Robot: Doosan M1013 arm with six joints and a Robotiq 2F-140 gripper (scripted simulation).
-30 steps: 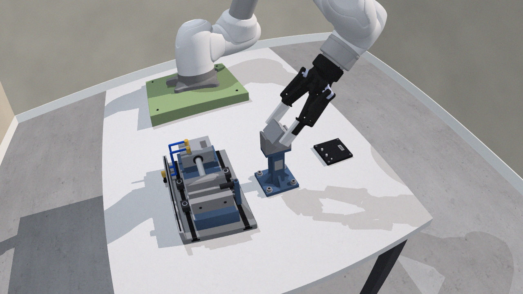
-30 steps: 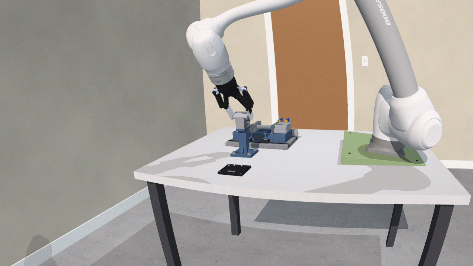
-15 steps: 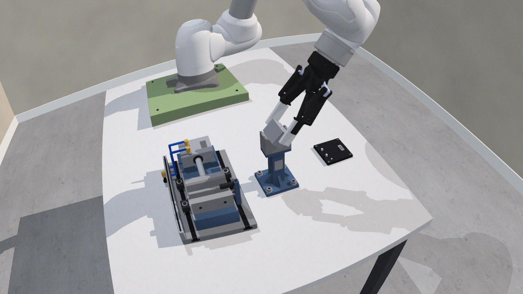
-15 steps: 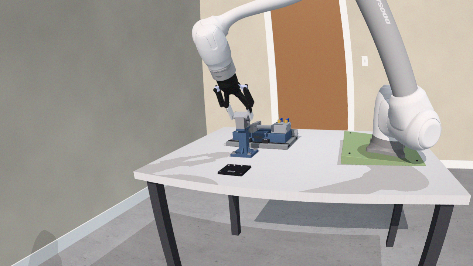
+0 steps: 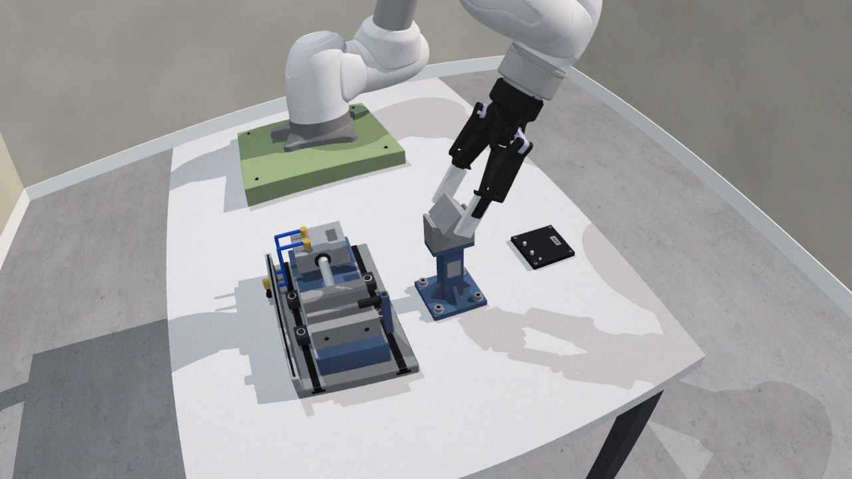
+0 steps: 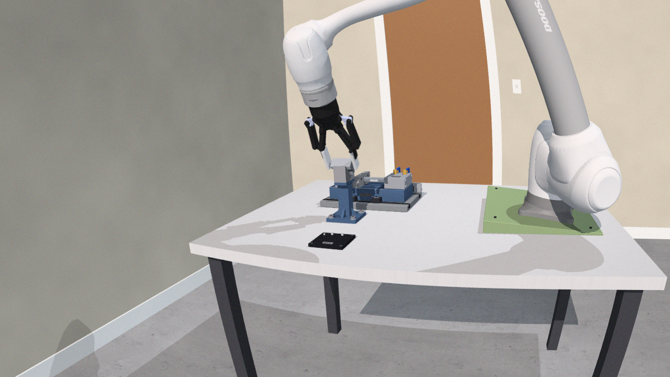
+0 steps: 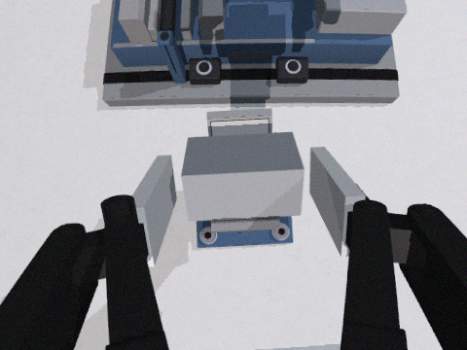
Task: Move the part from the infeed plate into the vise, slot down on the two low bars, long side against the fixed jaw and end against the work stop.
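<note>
Now: hand 3 cm above the part and 1 cm to the left of it. Also, from my hand: blue work stop post: 13 cm to the right, 12 cm below, 8 cm ahead; then blue v-block stand: 12 cm below, 2 cm to the right; then work stop: 15 cm to the right, 9 cm below, 8 cm ahead.
</note>
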